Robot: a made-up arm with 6 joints.
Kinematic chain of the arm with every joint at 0, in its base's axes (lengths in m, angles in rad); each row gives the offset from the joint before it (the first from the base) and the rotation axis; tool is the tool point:
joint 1: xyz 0 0 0.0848 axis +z
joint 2: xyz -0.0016 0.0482 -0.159 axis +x
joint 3: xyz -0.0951 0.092 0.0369 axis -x
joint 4: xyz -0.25 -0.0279 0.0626 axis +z
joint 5: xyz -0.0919 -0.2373 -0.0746 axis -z
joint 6: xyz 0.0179 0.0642 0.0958 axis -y
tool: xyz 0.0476 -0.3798 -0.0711
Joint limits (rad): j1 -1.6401..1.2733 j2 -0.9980..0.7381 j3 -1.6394..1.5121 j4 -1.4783..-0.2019 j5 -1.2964..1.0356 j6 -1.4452..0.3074
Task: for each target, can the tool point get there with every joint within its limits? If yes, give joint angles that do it. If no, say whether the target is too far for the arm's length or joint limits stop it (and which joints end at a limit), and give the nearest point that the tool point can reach.
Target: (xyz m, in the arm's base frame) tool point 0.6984 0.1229 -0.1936
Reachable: no: joint limits stop it (at a limit: joint 1, joint 2, joint 3, joint 4) | nearest point 0.4512 0.2370 -0.3106 | short by 0.296 m
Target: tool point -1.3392 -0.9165 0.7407
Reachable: no: too far | nearest point -0.7103 -0.4861 0.2874 | short by 0.887 m
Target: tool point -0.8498 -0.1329 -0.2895
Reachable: yes | joints 0.1186 -0.5675 -1.4002 -0.9218 0.1322 -0.6546
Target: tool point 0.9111 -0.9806 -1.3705
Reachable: no: too far | nearest point 0.1521 -0.5940 -0.4692 | short by 1.240 m
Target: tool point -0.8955 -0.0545 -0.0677
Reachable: yes | joints 0.0657 -0.5369 -0.4953 -0.7897 0.6330 -1.2438
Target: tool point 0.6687 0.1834 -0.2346
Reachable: no: joint limits stop it (at a limit: joint 1, joint 2, joint 3, joint 4) | nearest point 0.4687 0.2617 -0.3257 | short by 0.233 m
